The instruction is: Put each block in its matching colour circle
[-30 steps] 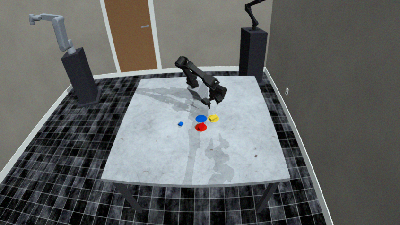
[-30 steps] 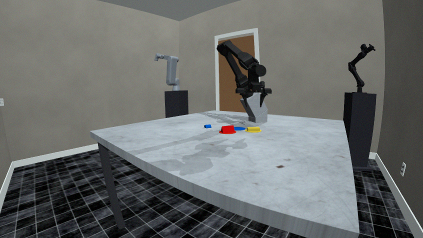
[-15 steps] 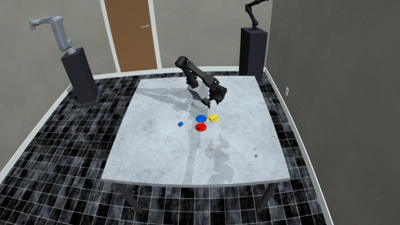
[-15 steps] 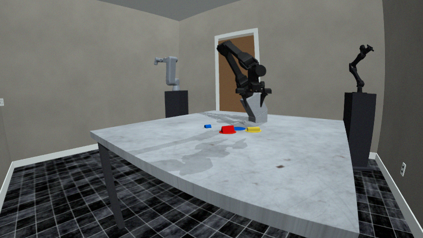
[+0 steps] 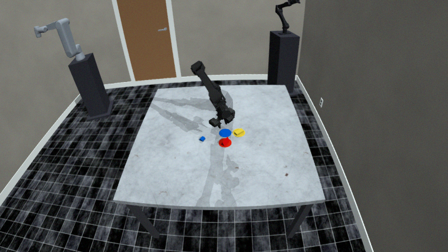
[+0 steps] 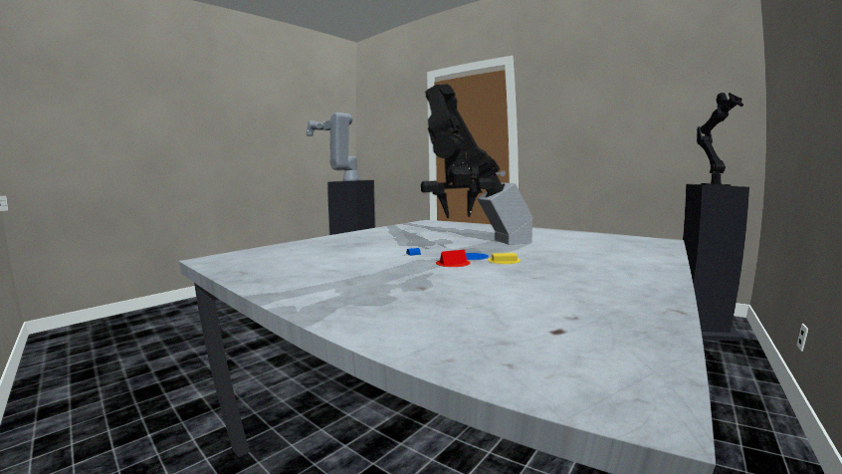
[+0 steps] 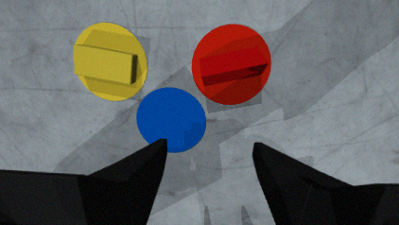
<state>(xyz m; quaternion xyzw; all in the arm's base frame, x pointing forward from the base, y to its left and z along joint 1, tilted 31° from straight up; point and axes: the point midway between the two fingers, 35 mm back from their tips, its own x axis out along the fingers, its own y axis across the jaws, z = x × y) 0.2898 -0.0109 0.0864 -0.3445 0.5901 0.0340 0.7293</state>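
The small blue block lies 40 mm behind my hand, 150 mm to the right of it and 140 mm below it. Round my hand: red block 40 mm ahead, 140 mm below; blue circle 50 mm behind, 30 mm to the left, 150 mm below; red circle 40 mm ahead, 150 mm below.
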